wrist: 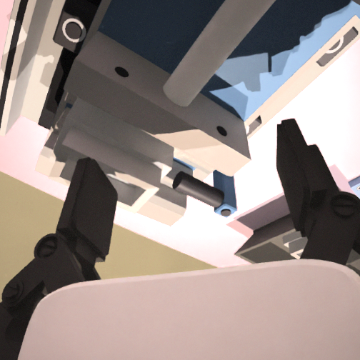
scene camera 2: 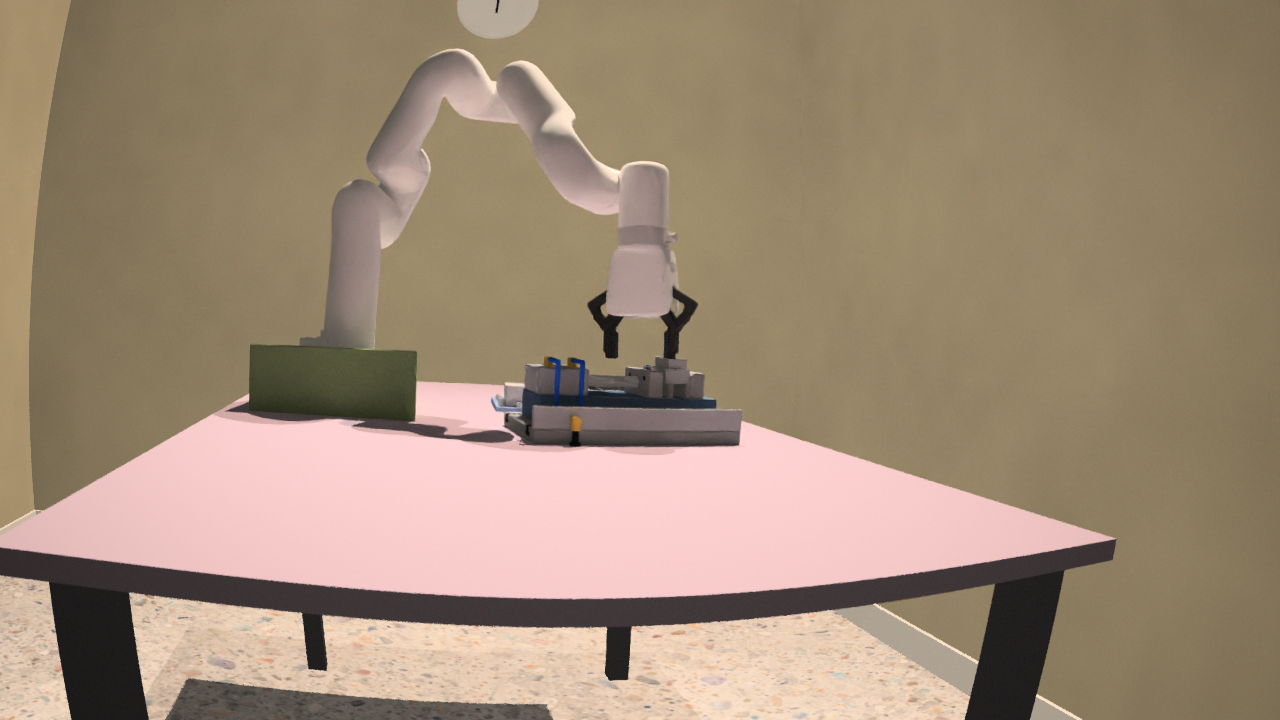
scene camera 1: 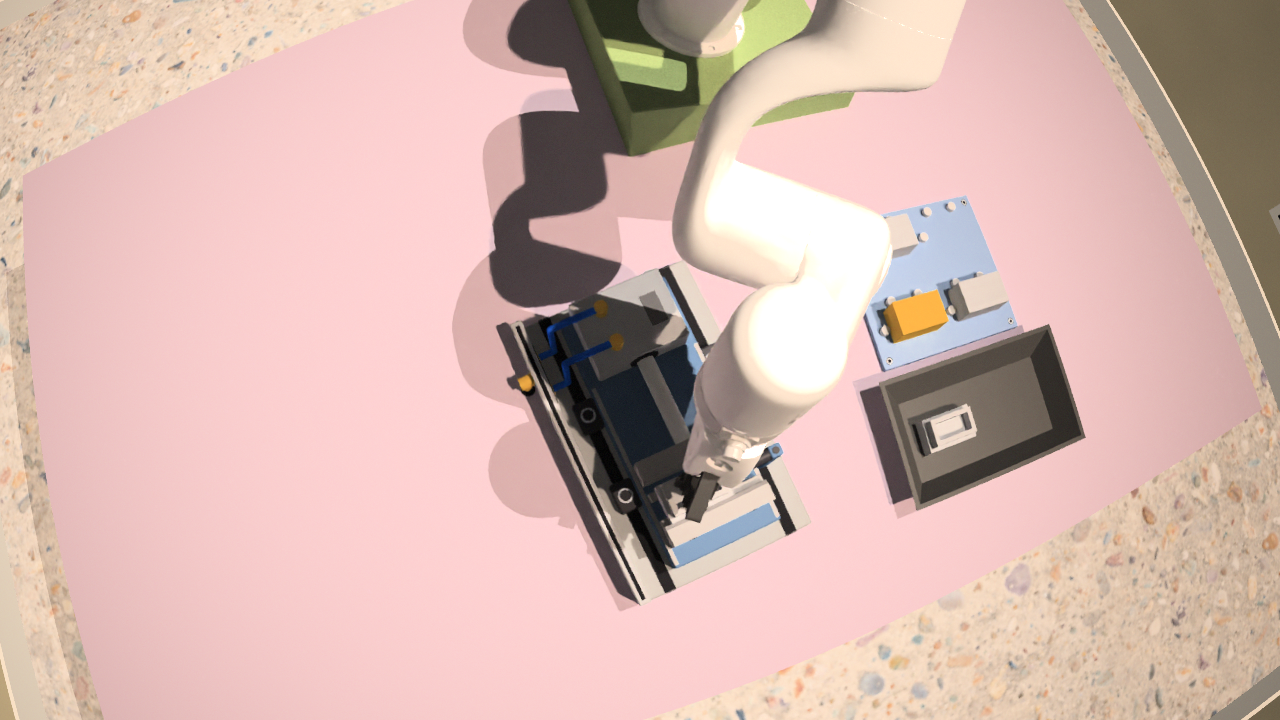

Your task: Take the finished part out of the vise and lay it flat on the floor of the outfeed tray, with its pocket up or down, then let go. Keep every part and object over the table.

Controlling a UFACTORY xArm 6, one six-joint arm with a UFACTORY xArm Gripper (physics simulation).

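Frame: origin at the arm's base, x up, y ahead, z left, level; metres.
Seen in the pictures: gripper, between the fingertips: [scene camera 2: 640,358]; arm's base, origin of its link: [scene camera 2: 347,360] [scene camera 1: 690,18].
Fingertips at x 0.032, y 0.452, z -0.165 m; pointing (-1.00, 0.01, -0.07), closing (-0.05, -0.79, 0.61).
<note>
Pixels of each thing's top centre, then the offset from my fingertips to it.
- finished part, centre of its top: [scene camera 1: 696,489] [scene camera 2: 670,358] dx +0.004, dy +0.039, dz -0.025 m
- vise, centre of its top: [scene camera 1: 668,414] [scene camera 2: 621,366] dx -0.012, dy -0.034, dz -0.022 m
- similar pocketed part, centre of its top: [scene camera 1: 954,426] dx -0.064, dy +0.075, dz +0.261 m
- blue plate, centre of its top: [scene camera 1: 930,276] dx -0.103, dy -0.091, dz +0.323 m
- orange block, centre of its top: [scene camera 1: 921,311] dx -0.067, dy -0.051, dz +0.276 m
The finished part [scene camera 2: 671,368] [wrist: 112,152] is a pale block with a pocket, held in the vise [scene camera 1: 662,394] [scene camera 2: 617,402] [wrist: 150,107]. The arm and one finger cover much of it in scene camera 1. My gripper [scene camera 1: 707,483] [scene camera 2: 640,347] [wrist: 186,159] is open and empty, pointing down over the vise. In scene camera 2 the fingertips hang slightly above the vise, with the right one lined up with the part's top; contact cannot be told. The outfeed tray [scene camera 1: 1011,402] [wrist: 270,245] is dark grey, with a similar pocketed part [scene camera 1: 948,429] lying flat inside.
A blue plate [scene camera 1: 930,268] carrying an orange block [scene camera 1: 914,316] and grey blocks lies beside the tray. Blue bent tubes [scene camera 1: 586,350] [scene camera 2: 580,382] rise on the vise's base side. The green robot base [scene camera 1: 662,125] [scene camera 2: 331,383] stands behind. A dark rod [wrist: 197,189] projects beside the part.
</note>
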